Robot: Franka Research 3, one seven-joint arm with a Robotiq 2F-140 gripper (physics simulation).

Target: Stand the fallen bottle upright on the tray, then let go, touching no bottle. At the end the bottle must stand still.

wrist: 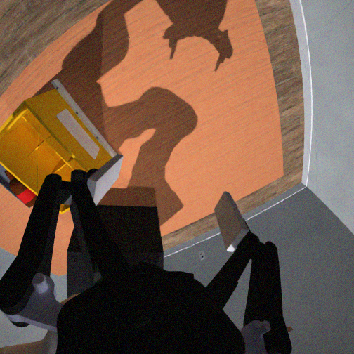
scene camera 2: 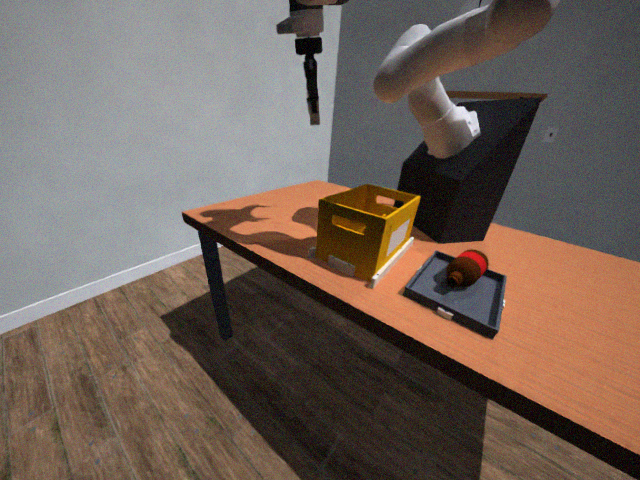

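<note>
The brown bottle with a red band (scene camera 2: pixel 467 268) (wrist: pixel 24 195) lies on its side on the dark grey tray (scene camera 2: pixel 467 304), its neck pointing toward the tray's front left side. In the wrist view it shows at the left edge, partly hidden behind the yellow crate. My gripper (scene camera 2: pixel 314 119) (wrist: pixel 171 184) is open, with nothing between its fingers. It hangs high above the table, up and to the left of the bottle in the scene view, well apart from it.
A tall yellow crate (scene camera 2: pixel 348 240) (wrist: pixel 42 132) stands on the table (scene camera 2: pixel 568 310) (wrist: pixel 230 135) left of the tray, with whitish strips along its base. The black robot pedestal (scene camera 2: pixel 439 206) stands behind the crate and tray. A grey wall rises beyond.
</note>
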